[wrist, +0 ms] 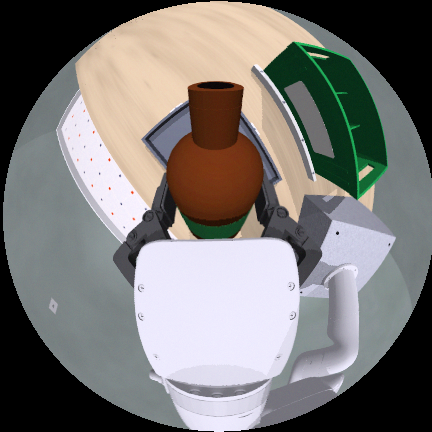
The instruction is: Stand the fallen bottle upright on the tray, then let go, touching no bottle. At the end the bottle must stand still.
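Places are measured from the arm's base along level axes (x ahead, y left, z up), in centimetres.
Where they show: arm's base, link origin: (340, 276).
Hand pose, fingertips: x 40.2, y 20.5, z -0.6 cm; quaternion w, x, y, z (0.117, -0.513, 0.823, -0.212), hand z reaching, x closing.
Observation:
Things, the pixels of their top centre, and the offset from my fingertips. "pt": a spot on its surface instead.
- brown bottle, top centre: (215, 213) dx +0.5, dy -0.3, dz +7.2 cm
- blue-grey tray, surface spot: (167, 132) pt dx +9.7, dy +5.7, dz -17.5 cm
- green crate, top centre: (366, 114) dx +1.4, dy -29.1, dz -0.5 cm
- long white rail, top centre: (293, 120) dx +0.8, dy -19.2, dz -15.0 cm
A brown bottle (215, 170) with a round shoulder, an open neck and a green band lies between the fingers in the wrist view. Its neck points to the top of the view, and its lower end is hidden behind the white gripper body. My gripper (214, 179) is shut on the bottle, one dark finger on each side of it below the shoulder. The blue-grey tray (167, 132) shows behind the bottle, which hides much of it. The bottle appears to be held above the tray, apart from it. Its exact tilt and height cannot be told.
A green crate (295, 65) with a grey panel stands on the right, with a long white rail (285, 105) alongside it. A white strip with red and dark dots (97, 165) runs along the left table edge. A grey block (350, 240) stands at the lower right beside the gripper.

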